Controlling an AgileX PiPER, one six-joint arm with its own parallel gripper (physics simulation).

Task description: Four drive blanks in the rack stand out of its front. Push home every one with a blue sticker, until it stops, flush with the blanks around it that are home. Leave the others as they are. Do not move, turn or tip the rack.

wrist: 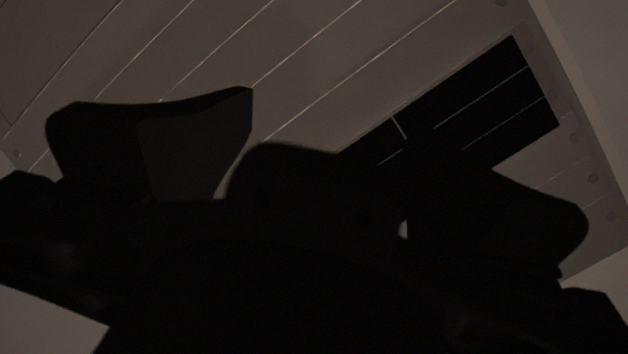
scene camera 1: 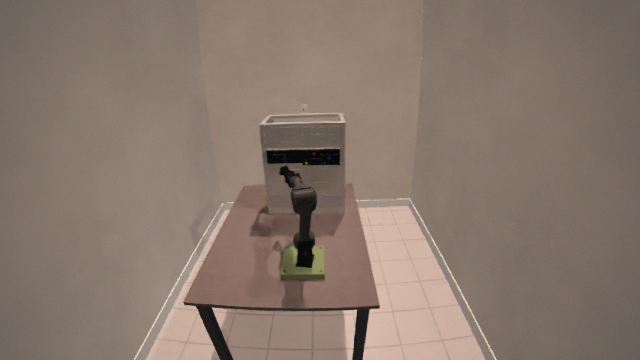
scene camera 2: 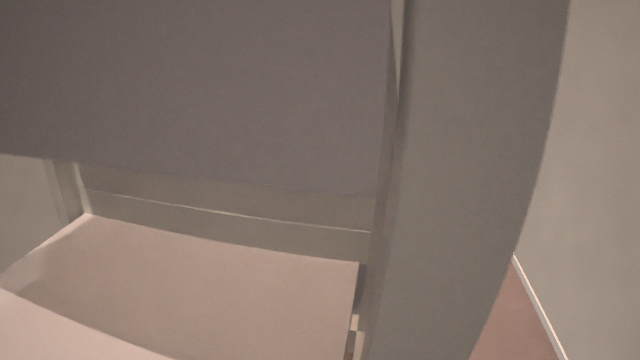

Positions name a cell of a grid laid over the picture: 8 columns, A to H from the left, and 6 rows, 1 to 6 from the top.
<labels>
A grey rack shows in the wrist view (G2), in scene camera 1 (D3) and in scene camera 2 (C3).
</labels>
